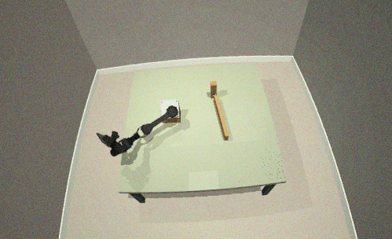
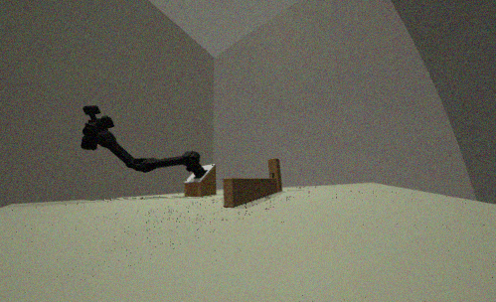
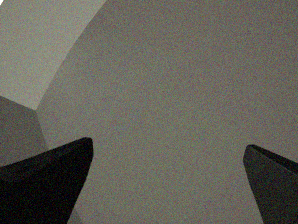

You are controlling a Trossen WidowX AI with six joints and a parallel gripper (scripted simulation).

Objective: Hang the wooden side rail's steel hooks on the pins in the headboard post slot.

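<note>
Now: the wooden headboard post 790 mm ahead of my gripper tip, 640 mm to the left of it and 390 mm below it.
</note>
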